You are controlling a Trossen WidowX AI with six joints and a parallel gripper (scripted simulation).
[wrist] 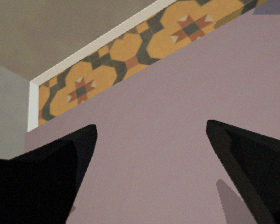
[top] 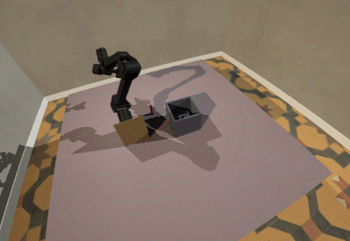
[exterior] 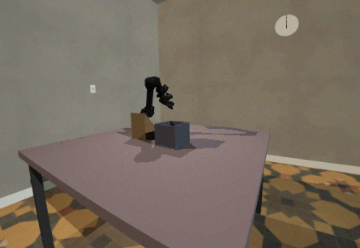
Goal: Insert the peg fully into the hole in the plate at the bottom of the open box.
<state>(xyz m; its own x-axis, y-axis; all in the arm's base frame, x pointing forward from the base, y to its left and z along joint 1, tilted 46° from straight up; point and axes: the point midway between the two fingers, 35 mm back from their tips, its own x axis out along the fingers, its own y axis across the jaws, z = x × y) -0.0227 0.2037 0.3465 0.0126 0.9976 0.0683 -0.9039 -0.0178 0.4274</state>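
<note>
Right now my hand is 180 mm short of the red peg, 280 mm to the left of it and 180 mm above it. Also, from my hand: dark plate: 330 mm ahead, 440 mm to the right, 180 mm below.
</note>
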